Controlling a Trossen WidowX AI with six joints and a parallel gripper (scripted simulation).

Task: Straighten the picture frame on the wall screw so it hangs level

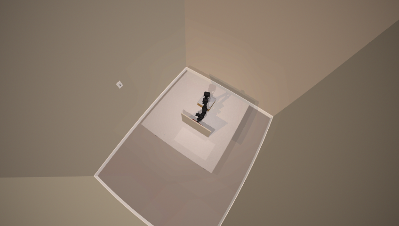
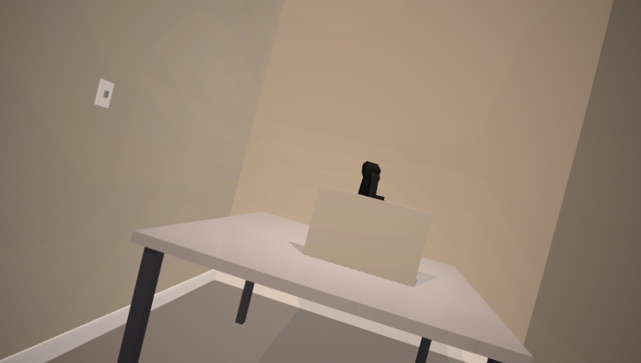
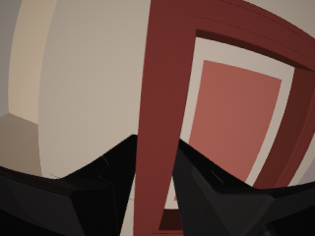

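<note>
Right now my gripper tip is 50 mm above the picture frame and 10 mm to the left of it. Also, from my gripper tip: wall panel: 60 mm below, 20 mm ahead, 10 mm to the right.
</note>
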